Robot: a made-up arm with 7 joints.
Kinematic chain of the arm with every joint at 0, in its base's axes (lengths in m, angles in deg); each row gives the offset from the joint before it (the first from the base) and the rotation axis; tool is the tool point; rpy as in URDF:
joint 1: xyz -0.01 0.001 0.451 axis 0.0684 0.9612 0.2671
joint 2: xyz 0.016 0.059 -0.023 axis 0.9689 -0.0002 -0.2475
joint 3: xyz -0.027 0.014 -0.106 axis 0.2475 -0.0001 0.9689
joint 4: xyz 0.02 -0.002 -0.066 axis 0.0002 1 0
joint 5: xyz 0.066 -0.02 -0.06 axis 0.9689 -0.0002 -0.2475
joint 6: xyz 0.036 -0.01 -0.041 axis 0.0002 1 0
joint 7: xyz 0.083 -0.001 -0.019 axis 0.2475 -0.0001 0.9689
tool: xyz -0.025 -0.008 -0.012 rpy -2.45 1 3.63
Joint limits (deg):
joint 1: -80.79..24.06
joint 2: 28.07..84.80
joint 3: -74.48..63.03
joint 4: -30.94..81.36
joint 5: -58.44..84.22
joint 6: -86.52..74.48
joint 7: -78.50..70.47
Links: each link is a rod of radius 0.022 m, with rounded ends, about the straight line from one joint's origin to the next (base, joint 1, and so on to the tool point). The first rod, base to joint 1, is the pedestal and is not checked.
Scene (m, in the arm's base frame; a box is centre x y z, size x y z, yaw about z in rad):
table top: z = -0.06
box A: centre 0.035 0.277 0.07 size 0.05 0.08 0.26 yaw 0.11
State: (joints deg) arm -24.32 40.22 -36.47 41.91 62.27 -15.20 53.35
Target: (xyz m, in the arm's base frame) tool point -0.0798 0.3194 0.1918
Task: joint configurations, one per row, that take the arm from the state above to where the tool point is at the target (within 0.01 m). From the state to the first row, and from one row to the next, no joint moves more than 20 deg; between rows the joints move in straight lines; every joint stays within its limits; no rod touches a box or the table.
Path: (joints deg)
1: -38.44 47.85 -24.61 48.44 50.38 2.54 44.45
2: -52.56 55.48 -12.75 54.97 38.49 20.28 35.55
3: -66.67 63.11 -0.89 61.50 26.59 38.01 26.65
4: -80.79 70.74 10.97 68.03 14.70 55.75 17.75
5: -63.32 71.79 4.22 69.54 19.29 45.25 17.32
6: -45.84 72.83 -2.53 71.04 23.88 34.74 16.88
7: -28.37 73.87 -9.28 72.54 28.48 24.24 16.44
8: -10.89 74.92 -16.03 74.05 33.07 13.73 16.00
9: 6.58 75.96 -22.77 75.55 37.66 3.23 15.57
10: 24.06 77.01 -29.52 77.05 42.25 -7.27 15.13
11: 15.64 68.10 -33.36 78.49 48.90 -21.67 24.38
12: 7.22 59.19 -37.19 79.92 55.55 -36.07 33.62
13: -1.20 50.29 -41.02 81.36 62.19 -50.46 42.87

